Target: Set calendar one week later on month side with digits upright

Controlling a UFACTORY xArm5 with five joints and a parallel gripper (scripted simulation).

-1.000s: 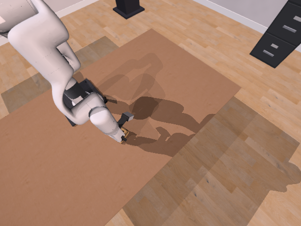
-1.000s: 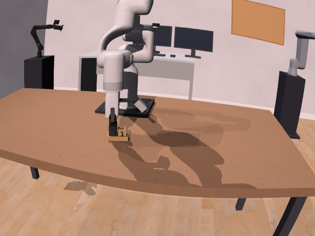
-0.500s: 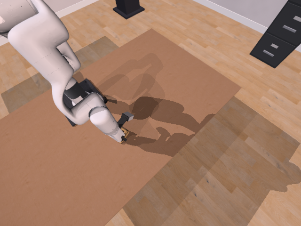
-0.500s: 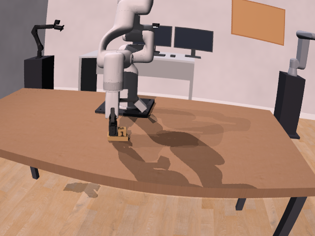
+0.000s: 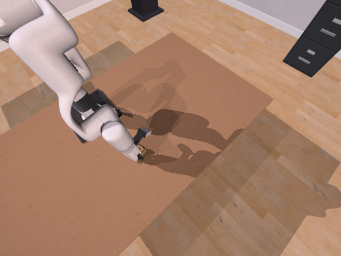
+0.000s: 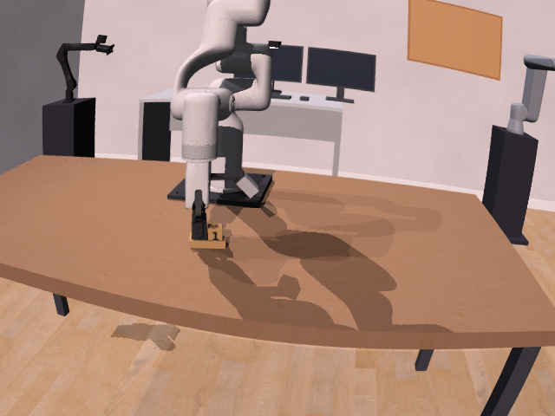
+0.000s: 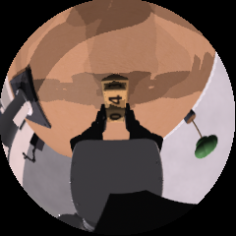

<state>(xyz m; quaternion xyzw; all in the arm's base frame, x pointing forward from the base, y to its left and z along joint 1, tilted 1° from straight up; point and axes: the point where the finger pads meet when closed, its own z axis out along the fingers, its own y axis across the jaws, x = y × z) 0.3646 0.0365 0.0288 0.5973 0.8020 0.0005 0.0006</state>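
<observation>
The wooden calendar tray lies 30 mm below my hand and 20 mm to the left of it.
</observation>
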